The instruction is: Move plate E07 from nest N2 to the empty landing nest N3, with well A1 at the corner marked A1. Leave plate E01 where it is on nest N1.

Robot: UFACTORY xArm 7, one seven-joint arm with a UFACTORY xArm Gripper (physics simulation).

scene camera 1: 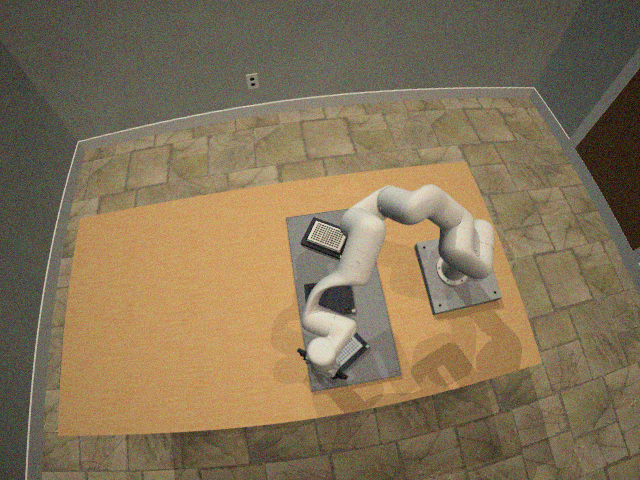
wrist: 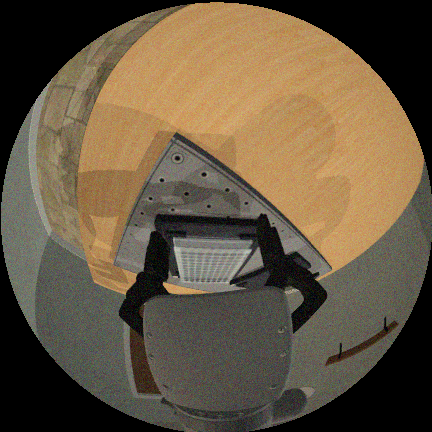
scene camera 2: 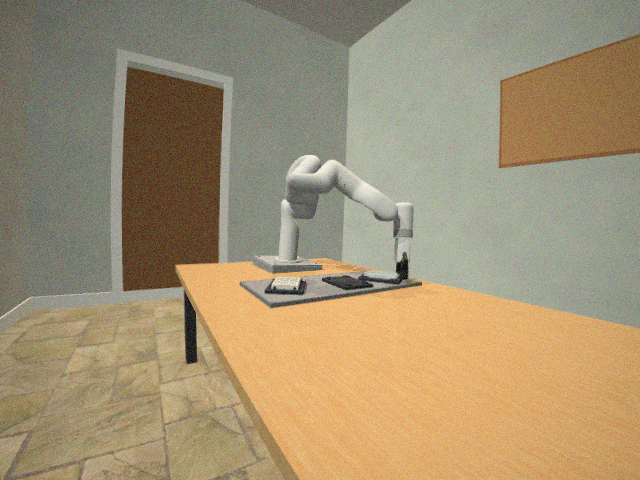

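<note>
A pale, bluish-white well plate (scene camera 1: 349, 353) (scene camera 2: 381, 276) (wrist: 212, 260) sits in a dark nest (wrist: 210, 228) at the end of the grey board. My gripper (scene camera 1: 321, 365) (scene camera 2: 402, 275) (wrist: 208, 231) is open and empty, low over this plate, with one finger towards each side of it. Whether the fingers touch the nest is unclear. The middle dark nest (scene camera 1: 338, 298) (scene camera 2: 347, 282) (wrist: 299, 259) holds no plate. A cream well plate (scene camera 1: 325, 236) (scene camera 2: 287, 282) sits in the nest at the board's other end. Plate names, nest labels and the A1 marks are not readable.
The grey board (scene camera 1: 382, 356) (scene camera 2: 258, 296) (wrist: 187, 172) lies on the wooden table (scene camera 1: 180, 310) (scene camera 2: 439, 387) (wrist: 260, 75). My arm's base plate (scene camera 1: 431, 294) (scene camera 2: 279, 267) stands beside the board. My arm reaches over the board and partly hides the nests in the first scene view.
</note>
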